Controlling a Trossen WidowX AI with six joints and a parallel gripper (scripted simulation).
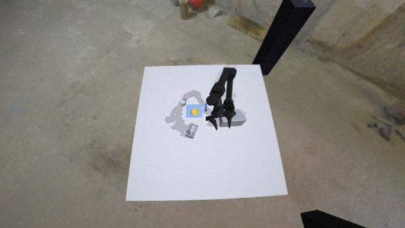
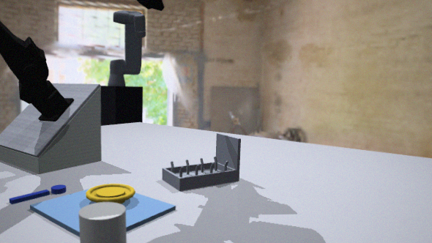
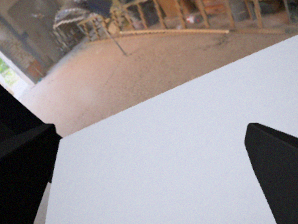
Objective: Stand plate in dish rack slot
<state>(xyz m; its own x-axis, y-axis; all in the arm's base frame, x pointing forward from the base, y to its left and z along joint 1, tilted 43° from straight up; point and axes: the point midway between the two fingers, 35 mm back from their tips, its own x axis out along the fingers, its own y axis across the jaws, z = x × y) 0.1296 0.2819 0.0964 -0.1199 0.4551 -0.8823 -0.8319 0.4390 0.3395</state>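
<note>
Right now my gripper tip is 350 mm above the yellow plate, 280 mm to the left of it and 170 mm short of it. Round my gripper tip: white cylinder: 380 mm to the right, 340 mm below, 270 mm ahead; then blue spoon: 370 mm below, 310 mm to the right, 60 mm ahead; then grey dish rack: 350 mm below, 210 mm ahead, 100 mm to the right.
</note>
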